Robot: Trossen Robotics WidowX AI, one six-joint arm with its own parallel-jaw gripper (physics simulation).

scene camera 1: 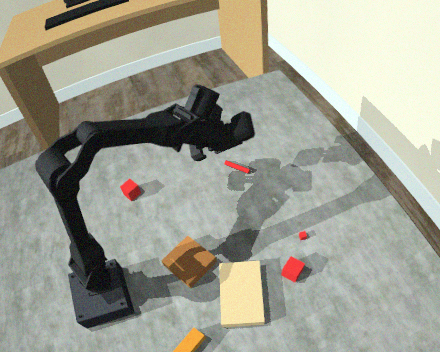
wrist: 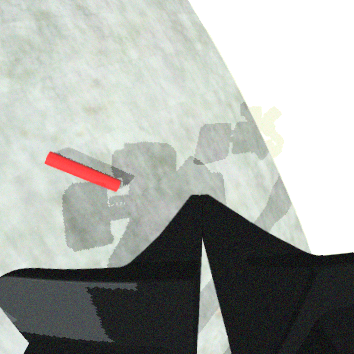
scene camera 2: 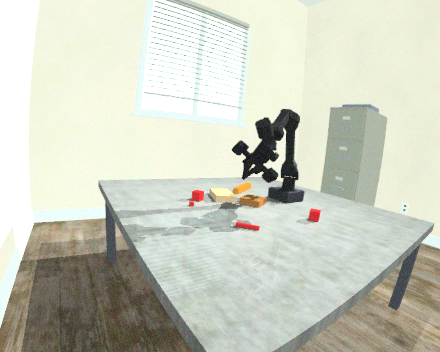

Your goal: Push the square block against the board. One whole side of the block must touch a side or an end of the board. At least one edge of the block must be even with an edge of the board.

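Seen in the pictures: gripper, fingertip midpoint: (scene camera 1: 241,142) (wrist: 198,202) (scene camera 2: 243,178); arm's base, link origin: (scene camera 1: 98,282) (scene camera 2: 288,189).
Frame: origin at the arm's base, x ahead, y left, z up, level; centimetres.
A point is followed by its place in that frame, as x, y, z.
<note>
The square block (scene camera 1: 189,259) @[23.9, 0.2, -2.6] (scene camera 2: 253,201) @[26.8, 4.6, -3.2], orange-brown, lies flat on the table. The cream board (scene camera 1: 242,294) @[32.9, -13.3, -2.7] (scene camera 2: 222,195) @[36.6, -6.3, -2.7] lies flat beside it. In the scene camera 1 view the block is turned about 45 degrees to the board. Its right corner points at the board's upper left corner, with a narrow gap; no whole side of the block touches the board. My gripper (scene camera 1: 218,150) (scene camera 2: 244,177) @[45.9, 20.4, 10.4] (wrist: 198,202) @[45.9, 20.4, 10.4] is shut and empty, raised above the table, away from the block and board. The block and board do not show in the wrist view.
A red cylinder (scene camera 1: 237,167) @[45.7, 25.0, -4.5] (scene camera 2: 247,226) @[46.2, 26.1, -4.8] (wrist: 83,171) @[45.6, 25.6, -4.2] lies near the gripper. A red cube (scene camera 1: 293,269) @[46.2, -12.3, -1.6] (scene camera 2: 198,195) @[47.4, -9.3, -3.0] and small red cube (scene camera 1: 303,235) @[53.3, -3.7, -4.0] (scene camera 2: 191,204) @[53.7, -2.6, -4.8] are right of the board. Another red cube (scene camera 1: 130,190) @[13.4, 26.8, -1.7] (scene camera 2: 314,215) @[14.8, 29.8, -3.2] and an orange bar (scene camera 1: 190,341) @[17.9, -20.3, -2.5] (scene camera 2: 242,188) @[14.8, -20.6, -3.3] lie apart.
</note>
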